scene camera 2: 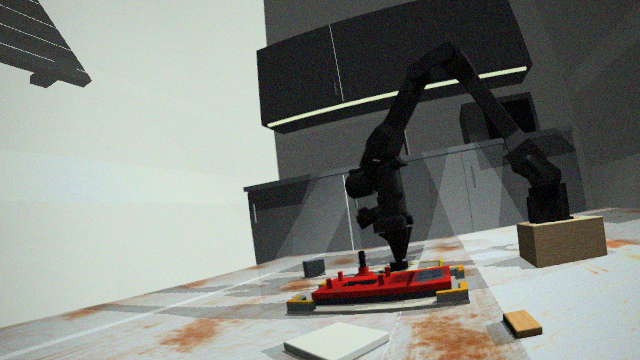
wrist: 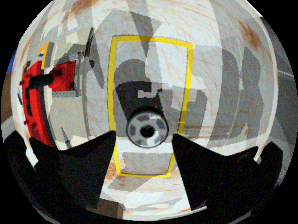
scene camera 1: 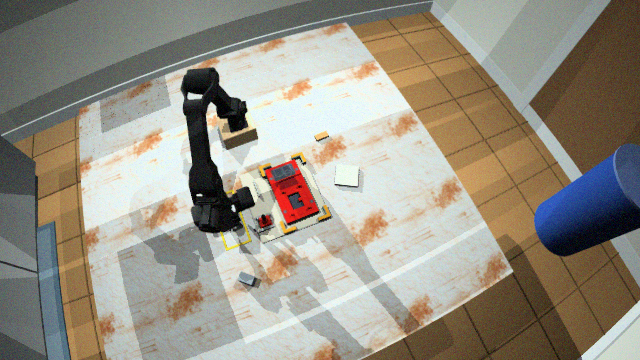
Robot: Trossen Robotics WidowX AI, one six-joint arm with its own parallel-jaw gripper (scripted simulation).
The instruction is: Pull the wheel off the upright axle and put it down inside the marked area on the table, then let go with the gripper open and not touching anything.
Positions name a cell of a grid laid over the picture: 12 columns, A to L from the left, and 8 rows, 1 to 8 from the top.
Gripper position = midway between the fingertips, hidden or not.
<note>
The gripper (scene camera 2: H6) is open and holds nothing. Also in view: a red board (scene camera 2: H7), an upright axle (wrist: C3), a wheel (wrist: F5) and a wooden block (scene camera 2: J8).
The red board also shows in the wrist view (wrist: B5). The gripper shows as well in the wrist view (wrist: F5) and in scene camera 1 (scene camera 1: E5). Scene camera 1 misses the wheel, which is hidden by the gripper.
</note>
